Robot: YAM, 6 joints.
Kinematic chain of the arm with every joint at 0, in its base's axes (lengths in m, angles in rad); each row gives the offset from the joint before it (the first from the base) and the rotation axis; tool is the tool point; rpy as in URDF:
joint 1: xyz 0 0 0.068 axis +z
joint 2: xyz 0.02 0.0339 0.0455 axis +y
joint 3: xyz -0.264 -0.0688 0 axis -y
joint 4: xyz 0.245 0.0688 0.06 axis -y
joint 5: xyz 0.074 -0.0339 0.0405 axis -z
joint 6: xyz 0.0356 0 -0.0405 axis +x
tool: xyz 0 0 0 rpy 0 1.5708 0
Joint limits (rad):
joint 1: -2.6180..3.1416
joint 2: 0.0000..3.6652
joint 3: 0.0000..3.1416
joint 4: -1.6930..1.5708
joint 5: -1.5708..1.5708
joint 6: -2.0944..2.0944
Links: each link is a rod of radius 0.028 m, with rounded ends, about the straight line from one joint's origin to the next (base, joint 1, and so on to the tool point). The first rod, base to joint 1, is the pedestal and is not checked.
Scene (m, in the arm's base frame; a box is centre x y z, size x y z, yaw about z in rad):
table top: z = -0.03
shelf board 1: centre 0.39 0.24 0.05 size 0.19 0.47 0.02 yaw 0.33
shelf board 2: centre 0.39 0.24 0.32 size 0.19 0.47 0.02 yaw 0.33
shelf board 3: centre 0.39 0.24 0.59 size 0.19 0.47 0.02 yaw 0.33
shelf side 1: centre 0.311 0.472 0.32 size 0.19 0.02 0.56 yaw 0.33
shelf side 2: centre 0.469 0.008 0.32 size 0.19 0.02 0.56 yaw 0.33
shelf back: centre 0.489 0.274 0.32 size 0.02 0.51 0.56 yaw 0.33
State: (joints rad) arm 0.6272 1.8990 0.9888 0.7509 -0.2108 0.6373
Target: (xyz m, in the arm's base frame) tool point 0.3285 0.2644 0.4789
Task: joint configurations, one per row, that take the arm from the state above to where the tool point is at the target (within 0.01 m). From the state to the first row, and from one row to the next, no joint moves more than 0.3 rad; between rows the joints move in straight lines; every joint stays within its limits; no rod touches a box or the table.
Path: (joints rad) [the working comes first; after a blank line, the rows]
Joints at the target: 0.6624 1.8371 1.7570 0.7831 -0.1824 0.6373
Straight joint move there: touches shelf board 2.

1: 0.7011 1.6541 0.7279 0.7461 -0.2364 0.6373
2: 0.7750 1.4093 0.4670 0.7412 -0.2621 0.6373
3: 0.7822 1.4008 0.7398 0.7616 -0.2502 0.6373
4: 0.7895 1.3922 1.0126 0.7819 -0.2382 0.6373
5: 0.7967 1.3837 1.2854 0.8022 -0.2263 0.6373
6: 0.7296 1.6104 1.5212 0.7927 -0.2044 0.6373
7: 0.6624 1.8371 1.7570 0.7831 -0.1824 0.6373

